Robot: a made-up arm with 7 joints. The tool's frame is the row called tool. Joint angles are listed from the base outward.
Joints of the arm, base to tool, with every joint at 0 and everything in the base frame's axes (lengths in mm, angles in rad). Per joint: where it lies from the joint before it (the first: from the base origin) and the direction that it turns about. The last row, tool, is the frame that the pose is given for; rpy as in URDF.
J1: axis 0.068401 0.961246 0.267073 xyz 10 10 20
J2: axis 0.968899 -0.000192 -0.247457 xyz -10 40 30
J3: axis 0.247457 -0.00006 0.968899 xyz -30 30 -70
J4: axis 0.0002 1 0.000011 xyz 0 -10 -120
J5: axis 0.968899 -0.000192 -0.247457 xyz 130 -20 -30
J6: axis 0.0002 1 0.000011 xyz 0 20 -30
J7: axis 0.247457 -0.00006 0.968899 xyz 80 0 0
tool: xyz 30 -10 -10 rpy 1.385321 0.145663 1.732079
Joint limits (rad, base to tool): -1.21..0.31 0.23..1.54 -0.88..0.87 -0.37..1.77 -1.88..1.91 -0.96..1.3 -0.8..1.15
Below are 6 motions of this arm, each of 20 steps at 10 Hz.
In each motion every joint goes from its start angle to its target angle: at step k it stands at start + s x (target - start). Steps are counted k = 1, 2, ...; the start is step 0. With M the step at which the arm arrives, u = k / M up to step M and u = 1 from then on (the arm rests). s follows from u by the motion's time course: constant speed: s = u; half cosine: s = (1 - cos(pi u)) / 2; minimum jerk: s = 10 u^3 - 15 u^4 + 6 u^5.
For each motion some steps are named. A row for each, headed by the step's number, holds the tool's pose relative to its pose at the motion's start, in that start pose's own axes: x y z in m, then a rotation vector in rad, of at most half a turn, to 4 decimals.
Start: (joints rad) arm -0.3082 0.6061 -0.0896 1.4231 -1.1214 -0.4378 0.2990
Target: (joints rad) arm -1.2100 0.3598 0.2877 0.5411 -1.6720 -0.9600 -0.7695
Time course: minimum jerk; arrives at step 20
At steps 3, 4, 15, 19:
3: -0.0145 0.0047 -0.0017 -0.0010 -0.0250 -0.0745
4: -0.0311 0.0111 -0.0039 -0.0035 -0.0541 -0.1618
15: -0.1982 0.3257 -0.0895 -0.6019 -0.4347 -2.2946
19: -0.1867 0.3580 -0.0999 -0.7339 -0.3795 -2.5091

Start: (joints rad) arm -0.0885 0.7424 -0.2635 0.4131 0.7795 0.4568 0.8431
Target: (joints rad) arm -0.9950 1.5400 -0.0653 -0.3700 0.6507 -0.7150 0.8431
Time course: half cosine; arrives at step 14
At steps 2, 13, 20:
2: 0.0147 -0.0016 0.0256 -0.0487 0.0971 -0.0267
13: 0.3833 0.0869 0.0740 -1.6844 1.2035 0.1784
20: 0.3851 0.0884 0.0703 -1.7110 1.2015 0.1917

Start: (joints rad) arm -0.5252 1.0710 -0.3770 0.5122 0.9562 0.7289 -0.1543
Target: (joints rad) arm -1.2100 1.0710 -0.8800 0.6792 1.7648 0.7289 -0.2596
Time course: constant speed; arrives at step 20
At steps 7, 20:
7: 0.0573 0.0303 0.0155 -0.0495 0.1573 0.2895
20: 0.1592 0.0862 0.0146 0.0142 0.4738 0.8687

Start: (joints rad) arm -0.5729 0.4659 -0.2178 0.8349 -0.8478 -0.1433 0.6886
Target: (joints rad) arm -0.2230 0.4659 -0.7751 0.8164 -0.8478 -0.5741 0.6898
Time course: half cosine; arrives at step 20
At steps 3, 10, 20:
3: 0.0045 -0.0044 -0.0055 -0.0088 -0.0169 0.0142
10: 0.0459 -0.0356 -0.0552 -0.0504 -0.1711 0.1098
20: 0.1013 -0.0557 -0.1197 -0.0291 -0.3614 0.1698

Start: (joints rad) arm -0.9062 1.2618 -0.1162 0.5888 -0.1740 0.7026 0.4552
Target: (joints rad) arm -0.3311 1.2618 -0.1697 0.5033 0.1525 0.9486 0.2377
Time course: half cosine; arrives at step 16
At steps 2, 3, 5, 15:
2: -0.0011 -0.0047 -0.0029 0.0038 -0.0192 0.0290
3: -0.0022 -0.0103 -0.0065 0.0086 -0.0425 0.0641
5: -0.0043 -0.0269 -0.0174 0.0234 -0.1107 0.1686
15: 0.0137 -0.1084 -0.0784 0.1131 -0.4555 0.7390

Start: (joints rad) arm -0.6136 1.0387 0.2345 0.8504 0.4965 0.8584 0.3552
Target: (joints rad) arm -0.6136 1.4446 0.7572 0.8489 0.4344 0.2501 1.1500
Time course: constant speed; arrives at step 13
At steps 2, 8, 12, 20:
2: 0.0312 -0.0032 0.0206 -0.0374 0.1922 -0.0305
8: 0.1414 -0.0138 0.0603 -0.1126 0.8218 -0.1108
12: 0.2220 -0.0225 0.0641 -0.1288 1.2765 -0.1596
20: 0.2421 -0.0249 0.0620 -0.1281 1.3935 -0.1721

